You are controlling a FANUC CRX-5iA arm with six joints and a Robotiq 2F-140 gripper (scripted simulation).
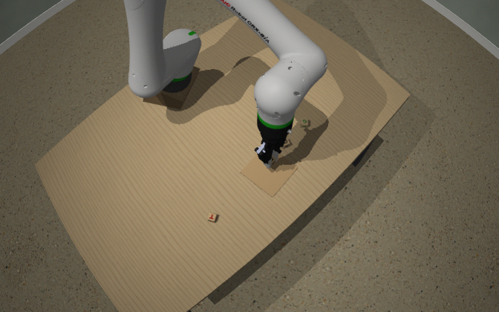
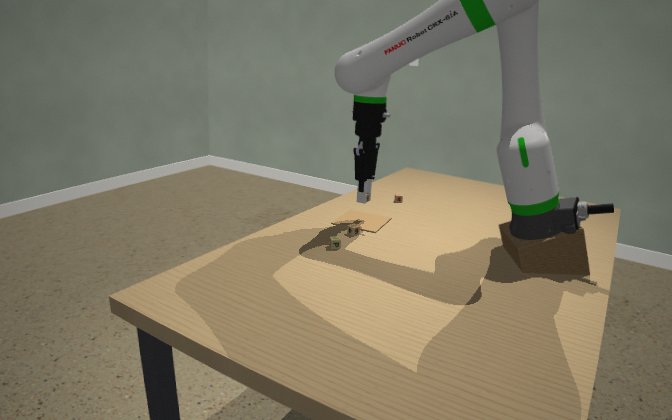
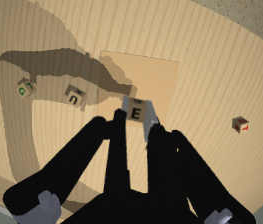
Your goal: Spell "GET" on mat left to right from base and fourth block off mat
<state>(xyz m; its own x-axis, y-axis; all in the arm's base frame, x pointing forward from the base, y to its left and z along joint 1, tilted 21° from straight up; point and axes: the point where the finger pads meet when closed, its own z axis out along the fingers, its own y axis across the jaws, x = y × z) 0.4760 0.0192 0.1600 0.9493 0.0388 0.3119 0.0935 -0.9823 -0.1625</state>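
The mat lies 90 mm below my hand.
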